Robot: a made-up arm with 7 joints. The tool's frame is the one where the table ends.
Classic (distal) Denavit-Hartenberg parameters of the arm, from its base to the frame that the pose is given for. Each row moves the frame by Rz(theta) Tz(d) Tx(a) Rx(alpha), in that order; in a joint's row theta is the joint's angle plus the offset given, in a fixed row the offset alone. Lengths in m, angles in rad.
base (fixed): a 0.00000; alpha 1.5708; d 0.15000; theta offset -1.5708
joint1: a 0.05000; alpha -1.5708; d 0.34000; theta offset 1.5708
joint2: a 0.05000; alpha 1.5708; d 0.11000; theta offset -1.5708
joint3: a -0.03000; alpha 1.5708; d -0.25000; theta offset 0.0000
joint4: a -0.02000; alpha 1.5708; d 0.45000; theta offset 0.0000
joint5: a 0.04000; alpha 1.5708; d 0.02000; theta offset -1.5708
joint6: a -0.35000; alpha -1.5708; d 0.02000; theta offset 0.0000
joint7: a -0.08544; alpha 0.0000; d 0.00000; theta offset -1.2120
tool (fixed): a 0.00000; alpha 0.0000; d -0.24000; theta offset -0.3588
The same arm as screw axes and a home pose.
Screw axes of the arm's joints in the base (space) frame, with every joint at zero. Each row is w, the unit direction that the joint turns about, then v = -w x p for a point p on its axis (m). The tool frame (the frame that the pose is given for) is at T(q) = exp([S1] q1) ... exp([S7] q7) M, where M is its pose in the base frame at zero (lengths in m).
S1 = (-1, 0, 0, 0, -0.15, 0)
S2 = (0, 1, 0, -0.2, 0, -0.34)
S3 = (0, 0, -1, -0.11, -0.39, 0)
S4 = (0, -1, 0, 0.45, 0, 0.36)
S5 = (0, 0, 1, -0.34, 0.34, 0)
S6 = (1, 0, 0, 0, 0.47, 0.3)
S7 = (0, 0, 1, -0.65, 0.32, 0)
M: xyz -0.4 -0.68 0.23 (m) rpy 0 0 0 (rad, as in URDF)

